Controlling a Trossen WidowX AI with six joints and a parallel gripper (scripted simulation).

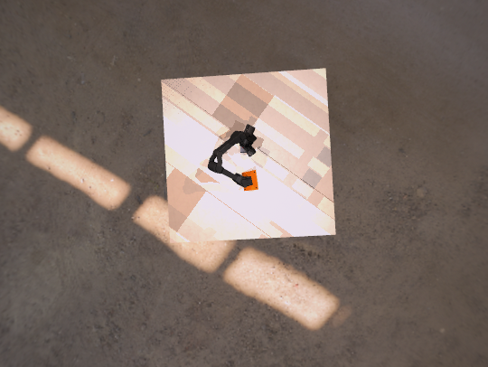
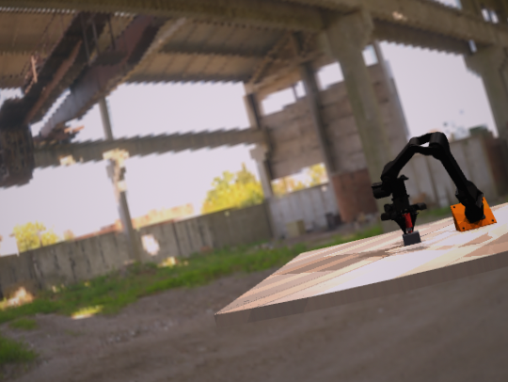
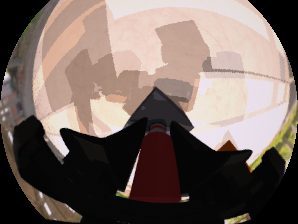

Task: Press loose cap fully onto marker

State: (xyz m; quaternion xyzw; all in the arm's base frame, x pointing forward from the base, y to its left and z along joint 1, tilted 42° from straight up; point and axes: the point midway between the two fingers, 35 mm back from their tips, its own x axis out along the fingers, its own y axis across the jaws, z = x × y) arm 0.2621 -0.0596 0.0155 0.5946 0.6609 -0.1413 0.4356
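My gripper tip is now 50 mm below the red marker cap and 10 mm to the right of it. From my gripper tip the other things lie so: holder block: 20 mm below, 10 mm to the left.
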